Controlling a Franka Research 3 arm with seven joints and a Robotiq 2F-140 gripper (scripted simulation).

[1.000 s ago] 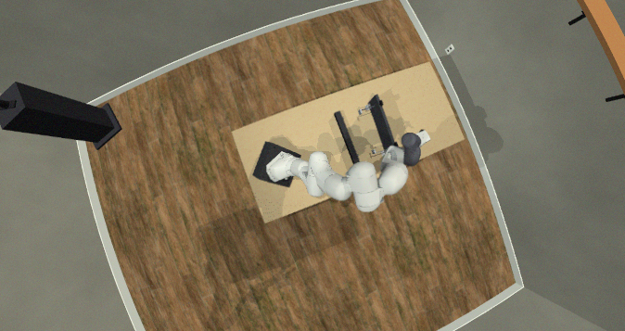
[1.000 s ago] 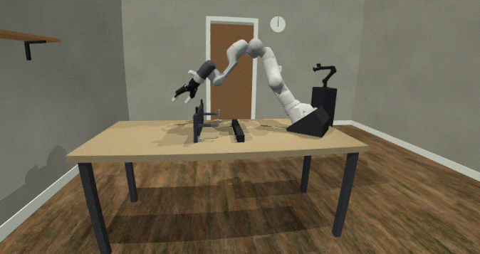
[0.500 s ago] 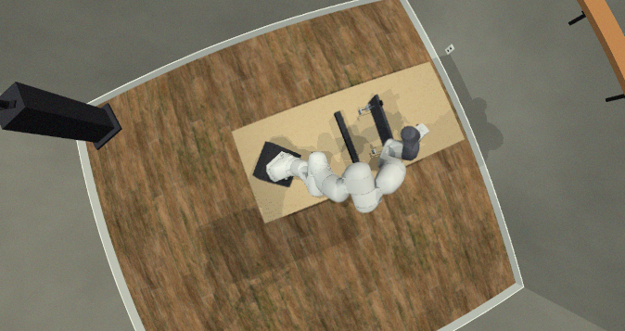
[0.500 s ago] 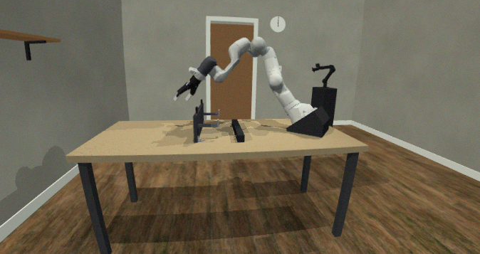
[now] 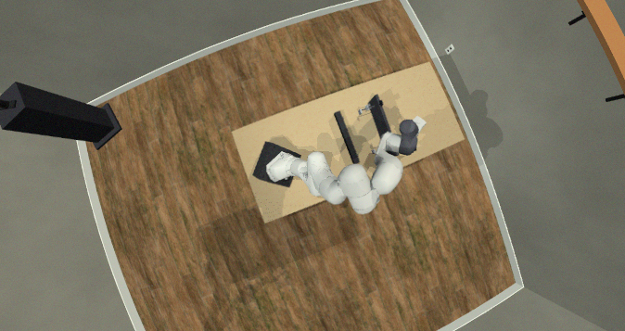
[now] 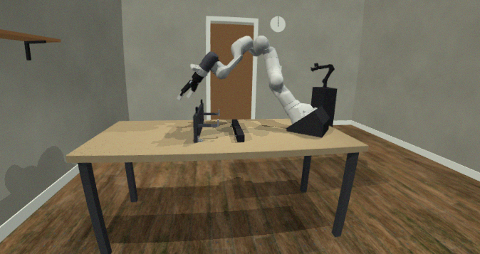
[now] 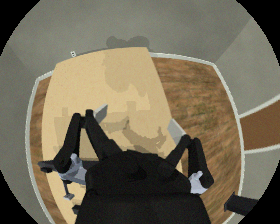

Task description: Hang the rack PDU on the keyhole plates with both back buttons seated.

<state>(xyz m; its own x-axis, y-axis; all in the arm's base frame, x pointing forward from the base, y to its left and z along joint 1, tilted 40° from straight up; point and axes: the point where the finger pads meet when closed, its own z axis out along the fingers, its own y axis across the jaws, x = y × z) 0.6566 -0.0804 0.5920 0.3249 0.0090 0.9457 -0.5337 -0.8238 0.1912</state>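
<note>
Now: hand 30 cm past the rack PDU, 27 cm to the right of it and 20 cm above it. Round my hand: stand 7 cm behind, 17 cm to the left, 14 cm below.
</note>
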